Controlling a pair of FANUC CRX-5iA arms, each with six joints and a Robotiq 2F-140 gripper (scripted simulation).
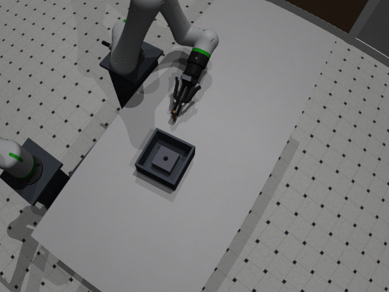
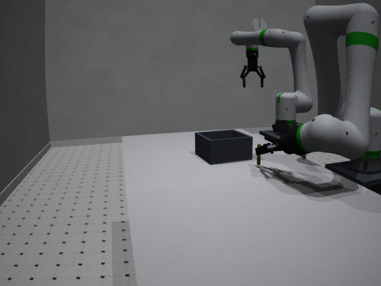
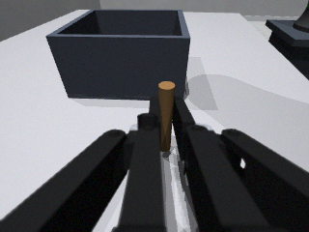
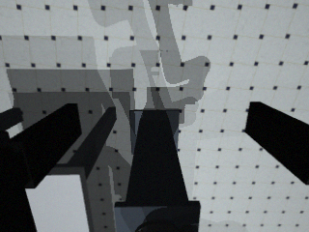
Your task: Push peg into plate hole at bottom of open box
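Note:
My left hand is 1 cm short of the brown peg, 3 cm to the left of it and 2 cm above it. Round my left hand: grey plate: 10 cm ahead, 22 cm to the right, 3 cm below; dark box: 10 cm ahead, 22 cm to the right, 5 cm below.

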